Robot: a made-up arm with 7 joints. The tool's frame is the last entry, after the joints.
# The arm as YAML. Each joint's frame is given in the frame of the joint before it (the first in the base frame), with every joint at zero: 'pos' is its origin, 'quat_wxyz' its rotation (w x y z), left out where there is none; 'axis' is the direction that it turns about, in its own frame. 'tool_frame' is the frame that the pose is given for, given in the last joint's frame.
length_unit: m
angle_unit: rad
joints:
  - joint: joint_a
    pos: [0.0, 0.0, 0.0]
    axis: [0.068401, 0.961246, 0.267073]
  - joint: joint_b
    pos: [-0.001, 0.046, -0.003]
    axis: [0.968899, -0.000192, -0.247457]
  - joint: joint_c
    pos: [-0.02, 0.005, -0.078]
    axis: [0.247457, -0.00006, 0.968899]
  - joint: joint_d
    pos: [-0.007, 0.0, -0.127]
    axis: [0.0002, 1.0, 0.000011]
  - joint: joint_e
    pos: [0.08, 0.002, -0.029]
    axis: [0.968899, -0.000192, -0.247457]
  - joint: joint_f
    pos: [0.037, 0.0, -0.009]
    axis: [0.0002, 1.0, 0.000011]
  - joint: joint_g
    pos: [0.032, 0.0, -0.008]
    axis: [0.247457, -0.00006, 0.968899]
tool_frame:
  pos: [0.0, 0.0, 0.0]
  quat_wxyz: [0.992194, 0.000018, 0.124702, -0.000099]
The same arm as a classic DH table. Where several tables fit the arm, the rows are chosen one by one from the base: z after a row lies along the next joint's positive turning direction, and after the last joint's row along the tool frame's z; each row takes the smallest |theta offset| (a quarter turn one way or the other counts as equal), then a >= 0, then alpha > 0; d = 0 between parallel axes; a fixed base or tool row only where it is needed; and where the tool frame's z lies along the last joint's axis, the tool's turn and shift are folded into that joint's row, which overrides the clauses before.
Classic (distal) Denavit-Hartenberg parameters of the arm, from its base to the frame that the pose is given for. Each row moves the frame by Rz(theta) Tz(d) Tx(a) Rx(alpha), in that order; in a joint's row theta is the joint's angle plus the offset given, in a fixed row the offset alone. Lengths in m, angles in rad.
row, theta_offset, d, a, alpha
base (fixed), -0.071, 0, 0, -1.3004
joint_a, -1.3111, 0.0433, -0.0157, -1.5708
joint_b, 1.2915, -0.0003, -0.005, 1.5708
joint_c, 1.5708, -0.2053, 0.0246, -1.5708
joint_d, 1.5708, 0.002, 0.0083, 1.5708
joint_e, 0, 0.1228, -0.0004, -1.5708
joint_f, -1.5708, 0, 0.033, 1.5708
joint_g, 0, 0.0002, 0, 0

